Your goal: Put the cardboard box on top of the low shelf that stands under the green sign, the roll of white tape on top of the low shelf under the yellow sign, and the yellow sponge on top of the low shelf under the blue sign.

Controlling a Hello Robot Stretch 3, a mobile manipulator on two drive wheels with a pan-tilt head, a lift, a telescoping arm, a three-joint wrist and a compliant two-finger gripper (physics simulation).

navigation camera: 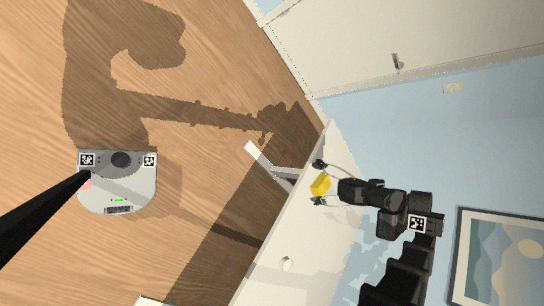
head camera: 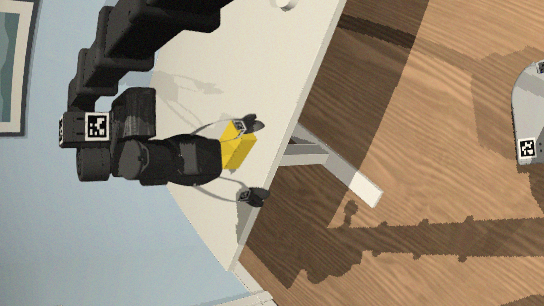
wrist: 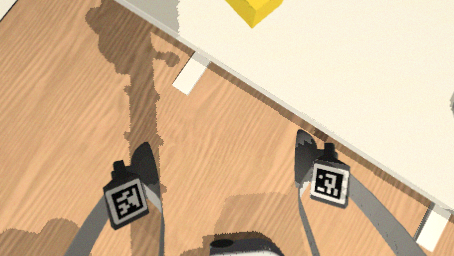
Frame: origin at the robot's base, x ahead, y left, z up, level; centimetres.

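Seen in the pictures: gripper, between the fingertips: (navigation camera: pixel 313 181) (head camera: pixel 260 160) (wrist: pixel 224 155); robot's base, origin of its link: (navigation camera: pixel 120 158).
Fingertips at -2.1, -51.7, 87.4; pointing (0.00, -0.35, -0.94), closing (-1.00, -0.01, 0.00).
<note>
Pixels of each thing's top centre, then the offset from my fingertips to it, as dx, dy, dz. Level surfaces: height alone.
- yellow sponge, centre of its top: (head camera: pixel 226 145) (navigation camera: pixel 325 186) -5.1, -24.3, -10.9
- white table, height of its surface: dz -15.4
- white tape, centre of its top: (navigation camera: pixel 287 265) -36.9, -3.7, -13.0
The yellow sponge (head camera: pixel 236 152) (navigation camera: pixel 321 186) (wrist: pixel 255 11) lies on the white table (head camera: pixel 265 55) (navigation camera: pixel 272 245) (wrist: pixel 350 75), near its far end. My gripper (head camera: pixel 255 160) (navigation camera: pixel 319 182) (wrist: pixel 224 155) is open and empty above the table's edge. In the head and navigation views its fingertips appear on either side of the sponge; in the wrist view the sponge lies beyond them, at the top edge. A small round white thing, looking like the roll of white tape (head camera: pixel 286 3) (navigation camera: pixel 286 263), stands further along the table. The cardboard box, low shelves and signs do not show.
A table leg (head camera: pixel 366 189) (navigation camera: pixel 256 149) (wrist: pixel 191 76) stands out past the table's edge. My base (head camera: pixel 527 115) (navigation camera: pixel 142 186) is on the wooden floor. A framed picture (head camera: pixel 9 65) (navigation camera: pixel 505 255) hangs on the blue wall. A white door (navigation camera: pixel 400 25) is near the table's end.
</note>
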